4 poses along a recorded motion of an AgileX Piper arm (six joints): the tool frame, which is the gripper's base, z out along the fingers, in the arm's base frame.
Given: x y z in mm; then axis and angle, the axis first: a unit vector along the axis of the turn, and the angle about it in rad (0 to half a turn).
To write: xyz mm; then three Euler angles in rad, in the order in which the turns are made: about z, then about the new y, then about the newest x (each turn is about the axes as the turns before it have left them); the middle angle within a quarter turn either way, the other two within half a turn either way. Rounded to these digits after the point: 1 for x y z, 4 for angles.
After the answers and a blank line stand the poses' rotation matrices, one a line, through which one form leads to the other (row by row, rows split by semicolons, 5 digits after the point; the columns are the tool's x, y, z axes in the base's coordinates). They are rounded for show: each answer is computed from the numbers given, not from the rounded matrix.
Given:
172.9 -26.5 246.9 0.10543 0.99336 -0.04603 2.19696
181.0 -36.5 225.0 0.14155 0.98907 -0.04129 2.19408
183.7 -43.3 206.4 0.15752 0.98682 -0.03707 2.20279
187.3 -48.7 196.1 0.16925 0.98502 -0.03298 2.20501
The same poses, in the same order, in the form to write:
172.9 -26.5 246.9 2.9187 0.9486 3.1194
181.0 -36.5 225.0 2.8130 0.9482 3.0553
183.7 -43.3 206.4 2.7660 0.9365 3.0251
187.3 -48.7 196.1 2.7297 0.9312 2.9994

-0.56841 0.20340 0.79721; 0.12881 0.97901 -0.15795; -0.81260 0.01291 -0.58268
-0.55197 0.25525 0.79383; 0.18820 0.96557 -0.17961; -0.81235 0.05026 -0.58100
-0.55128 0.27718 0.78693; 0.21736 0.95834 -0.18529; -0.80551 0.06890 -0.58857
-0.54692 0.29207 0.78458; 0.23893 0.95265 -0.18807; -0.80236 0.08460 -0.59081

